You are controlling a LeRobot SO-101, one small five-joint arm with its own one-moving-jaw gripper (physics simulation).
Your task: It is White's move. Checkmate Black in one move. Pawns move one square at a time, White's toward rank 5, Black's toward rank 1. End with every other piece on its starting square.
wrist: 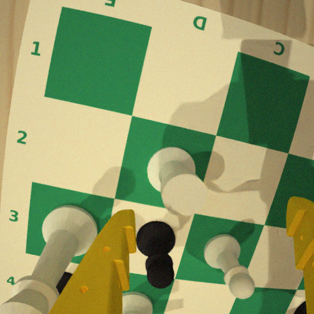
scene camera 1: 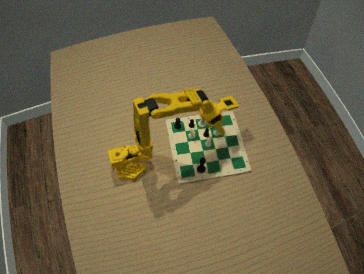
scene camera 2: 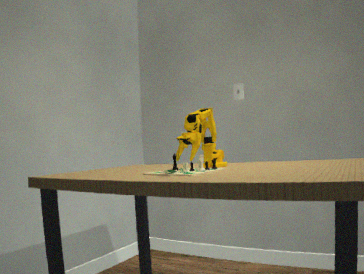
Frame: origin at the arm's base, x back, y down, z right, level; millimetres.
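Seen in the pictures: hand at its tool point: (scene camera 1: 215,121) (scene camera 2: 190,159); arm's base at its link origin: (scene camera 1: 135,162).
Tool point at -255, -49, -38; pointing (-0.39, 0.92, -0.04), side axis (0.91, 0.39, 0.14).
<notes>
Pixels of each thing's top centre, then the offset from my tool point to it, as dx, dy, dz. "spot": a spot on its surface instead. Level surfaces: height alone.
- white flat-topped piece at its top centre: (scene camera 1: 218,126) -6, +10, +15
- white pawn at its top centre: (scene camera 1: 209,138) +34, +11, +46
- tall white piece at its top centre: (scene camera 1: 203,111) +27, -21, -29
- cream board at a spot on its surface: (scene camera 1: 246,167) spot: -48, +43, +153
- wooden table at its surface level: dy +49
- larger black piece at its top centre: (scene camera 1: 177,119) +102, +10, -43
- tall black piece at its top centre: (scene camera 1: 203,158) (scene camera 2: 174,153) +82, -21, +116
My gripper (scene camera 1: 220,131) (scene camera 2: 184,160) (wrist: 212,206) is open, its jaws apart with nothing between them, above the board near rows 2 and 3. A white flat-topped piece (scene camera 1: 217,132) (wrist: 184,192) stands upright on D2. A black pawn (scene camera 1: 206,133) (wrist: 156,239), beside the left jaw in the wrist view, is on D3. A white pawn (scene camera 1: 209,141) (wrist: 222,251) is on C3. A tall white piece (scene camera 1: 202,122) (wrist: 69,230) is on E3. Another white piece (scene camera 1: 192,133) (wrist: 137,303) is on D4, cut off in the wrist view.
The green and cream board (scene camera 1: 246,167) (wrist: 175,65) lies on the wooden table (scene camera 1: 150,240) (scene camera 2: 300,172). A black pawn (scene camera 1: 191,123) is on E4 and a larger black piece (scene camera 1: 177,123) on E5. A tall black piece (scene camera 1: 201,166) (scene camera 2: 175,163) stands on A4.
</notes>
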